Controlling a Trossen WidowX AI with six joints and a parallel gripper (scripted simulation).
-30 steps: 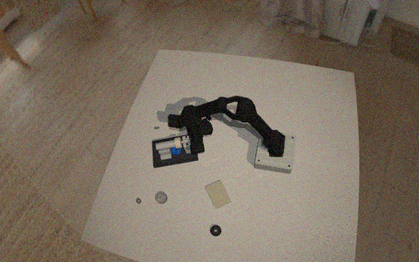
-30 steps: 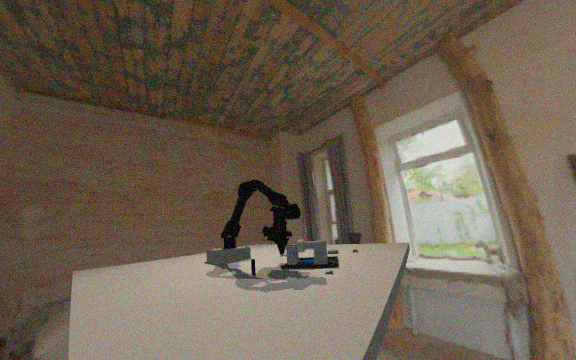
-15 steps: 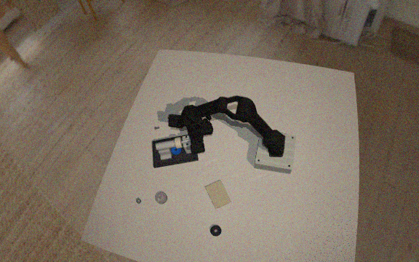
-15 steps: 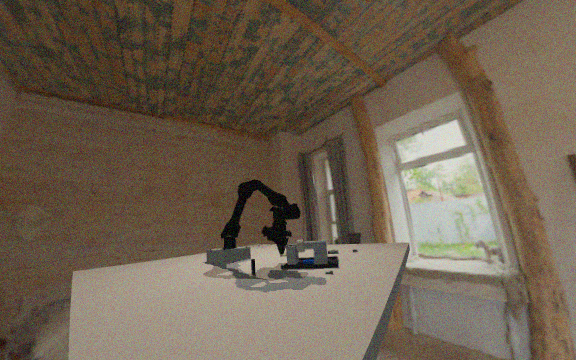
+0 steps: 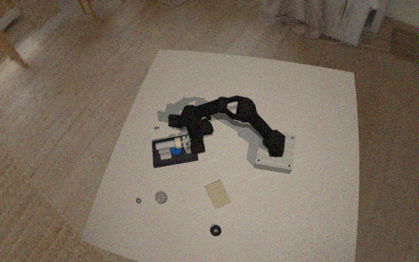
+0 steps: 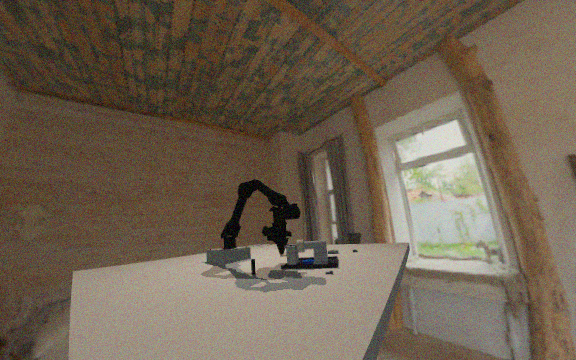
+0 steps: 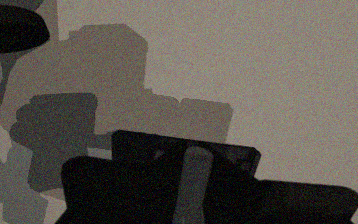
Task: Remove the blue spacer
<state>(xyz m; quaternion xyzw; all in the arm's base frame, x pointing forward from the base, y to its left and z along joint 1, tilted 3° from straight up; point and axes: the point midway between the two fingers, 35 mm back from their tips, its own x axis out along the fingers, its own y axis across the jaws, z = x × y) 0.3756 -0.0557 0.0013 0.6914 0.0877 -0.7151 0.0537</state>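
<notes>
The blue spacer is 12 cm ahead of my gripper tip, 3 cm below it and 2 cm to the left of it. Also, from my gripper tip: tan card: 25 cm to the left, 10 cm behind, 4 cm below; then small screw: 25 cm ahead, 11 cm to the right, 4 cm below.
</notes>
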